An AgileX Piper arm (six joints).
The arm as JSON. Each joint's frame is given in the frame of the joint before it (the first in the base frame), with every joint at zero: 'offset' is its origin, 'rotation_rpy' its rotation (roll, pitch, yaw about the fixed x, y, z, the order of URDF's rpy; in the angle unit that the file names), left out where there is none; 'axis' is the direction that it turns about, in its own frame. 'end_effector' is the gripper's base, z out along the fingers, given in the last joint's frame.
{
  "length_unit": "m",
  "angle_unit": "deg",
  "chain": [
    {
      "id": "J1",
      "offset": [
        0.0,
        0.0,
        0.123
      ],
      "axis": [
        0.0,
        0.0,
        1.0
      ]
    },
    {
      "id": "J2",
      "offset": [
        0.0,
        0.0,
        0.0
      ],
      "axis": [
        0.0,
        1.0,
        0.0
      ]
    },
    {
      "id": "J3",
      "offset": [
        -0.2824,
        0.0,
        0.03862
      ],
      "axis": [
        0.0,
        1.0,
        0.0
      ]
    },
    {
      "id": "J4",
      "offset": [
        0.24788,
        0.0,
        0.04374
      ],
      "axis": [
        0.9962,
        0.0,
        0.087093
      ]
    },
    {
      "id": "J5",
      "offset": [
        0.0,
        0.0,
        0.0
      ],
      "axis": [
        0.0,
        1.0,
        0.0
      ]
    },
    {
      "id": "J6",
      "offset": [
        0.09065,
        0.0,
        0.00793
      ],
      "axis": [
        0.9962,
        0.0,
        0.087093
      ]
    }
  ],
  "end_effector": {
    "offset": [
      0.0,
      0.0,
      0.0
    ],
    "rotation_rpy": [
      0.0,
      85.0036,
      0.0
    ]
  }
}
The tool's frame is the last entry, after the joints.
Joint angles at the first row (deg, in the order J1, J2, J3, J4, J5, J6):
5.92 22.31 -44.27 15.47 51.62 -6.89
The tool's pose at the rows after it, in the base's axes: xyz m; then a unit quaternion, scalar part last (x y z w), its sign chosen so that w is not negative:
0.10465 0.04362 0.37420 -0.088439 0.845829 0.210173 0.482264
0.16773 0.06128 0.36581 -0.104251 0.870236 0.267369 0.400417
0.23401 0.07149 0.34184 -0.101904 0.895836 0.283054 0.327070
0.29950 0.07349 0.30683 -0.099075 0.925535 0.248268 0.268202
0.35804 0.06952 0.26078 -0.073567 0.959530 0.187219 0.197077
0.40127 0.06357 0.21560 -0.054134 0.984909 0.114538 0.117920
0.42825 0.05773 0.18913 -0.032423 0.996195 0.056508 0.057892
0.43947 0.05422 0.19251 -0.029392 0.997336 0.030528 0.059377
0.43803 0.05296 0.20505 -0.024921 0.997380 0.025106 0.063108
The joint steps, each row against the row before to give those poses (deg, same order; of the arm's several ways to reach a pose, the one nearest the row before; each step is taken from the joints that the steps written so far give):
0.00 15.02 -3.97 13.23 -3.39 -6.60
0.00 15.89 -4.65 10.37 1.35 -7.71
0.00 15.86 -5.77 3.21 0.54 -3.58
0.00 15.31 -7.89 -4.75 -0.53 0.66
0.06 14.72 -9.37 -10.60 0.93 7.93
0.29 12.85 -10.17 -11.97 5.04 9.14
0.16 8.90 -9.41 -8.29 7.07 7.05
0.00 2.14 -4.61 -3.45 2.43 1.88
0.00 -1.07 -1.03 -0.79 1.71 0.88

